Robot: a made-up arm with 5 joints. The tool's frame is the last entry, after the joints. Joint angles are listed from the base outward. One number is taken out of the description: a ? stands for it. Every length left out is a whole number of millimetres.
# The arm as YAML. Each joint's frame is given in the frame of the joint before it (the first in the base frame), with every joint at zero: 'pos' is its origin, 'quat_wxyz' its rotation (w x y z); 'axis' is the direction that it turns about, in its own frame. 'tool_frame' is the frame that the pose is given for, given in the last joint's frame.
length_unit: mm
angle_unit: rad
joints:
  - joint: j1
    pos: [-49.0, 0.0, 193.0]
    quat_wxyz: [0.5, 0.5, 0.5, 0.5]
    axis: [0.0, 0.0, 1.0]
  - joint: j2
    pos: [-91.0, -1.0, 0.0]
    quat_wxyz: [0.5, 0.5, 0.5, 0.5]
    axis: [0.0, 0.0, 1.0]
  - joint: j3
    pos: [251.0, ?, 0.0]
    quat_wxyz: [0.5, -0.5, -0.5, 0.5]
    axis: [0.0, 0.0, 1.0]
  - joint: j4
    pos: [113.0, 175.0, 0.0]
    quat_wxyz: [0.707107, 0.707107, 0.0, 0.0]
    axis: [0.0, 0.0, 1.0]
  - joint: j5
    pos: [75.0, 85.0, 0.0]
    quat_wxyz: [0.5, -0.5, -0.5, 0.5]
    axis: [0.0, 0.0, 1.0]
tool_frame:
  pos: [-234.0, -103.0, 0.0]
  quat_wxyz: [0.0, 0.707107, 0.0, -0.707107]
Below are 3 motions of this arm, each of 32 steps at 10 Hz.
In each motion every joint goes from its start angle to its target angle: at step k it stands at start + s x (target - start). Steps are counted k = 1, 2, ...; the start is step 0. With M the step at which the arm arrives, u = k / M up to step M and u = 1 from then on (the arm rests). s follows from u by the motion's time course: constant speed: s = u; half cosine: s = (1 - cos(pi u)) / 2; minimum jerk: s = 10 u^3 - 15 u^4 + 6 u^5.
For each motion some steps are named. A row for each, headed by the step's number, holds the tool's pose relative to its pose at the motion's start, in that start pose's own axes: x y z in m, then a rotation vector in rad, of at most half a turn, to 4 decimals.
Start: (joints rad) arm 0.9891 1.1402 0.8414 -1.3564 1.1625
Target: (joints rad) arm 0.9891 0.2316 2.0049 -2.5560 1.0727
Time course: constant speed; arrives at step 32
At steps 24, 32:
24: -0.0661 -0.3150 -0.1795 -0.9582 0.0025 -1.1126
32: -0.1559 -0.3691 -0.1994 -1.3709 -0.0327 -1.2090

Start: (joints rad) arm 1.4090 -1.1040 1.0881 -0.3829 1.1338
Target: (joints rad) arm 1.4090 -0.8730 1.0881 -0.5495 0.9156
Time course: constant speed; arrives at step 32
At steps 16, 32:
16: 0.0096 -0.0045 0.0258 0.0159 -0.0511 -0.0062
32: 0.0160 -0.0059 0.0521 0.0353 -0.1090 -0.0025

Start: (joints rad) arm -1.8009 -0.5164 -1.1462 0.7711 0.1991
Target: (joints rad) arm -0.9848 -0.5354 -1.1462 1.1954 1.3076
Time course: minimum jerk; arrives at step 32
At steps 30, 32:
30: -0.0589 0.1761 -0.2979 -0.6167 -0.1728 -0.1602
32: -0.0589 0.1765 -0.2986 -0.6181 -0.1732 -0.1606

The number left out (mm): -41.0
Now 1 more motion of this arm.
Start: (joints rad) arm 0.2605 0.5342 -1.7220 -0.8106 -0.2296
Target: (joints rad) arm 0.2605 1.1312 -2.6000 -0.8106 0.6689
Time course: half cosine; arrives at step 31
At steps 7, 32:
7: 0.0010 0.0000 -0.0142 0.0170 -0.0106 0.0240
32: -0.0495 0.0493 -0.0216 0.0828 -0.3667 0.1303

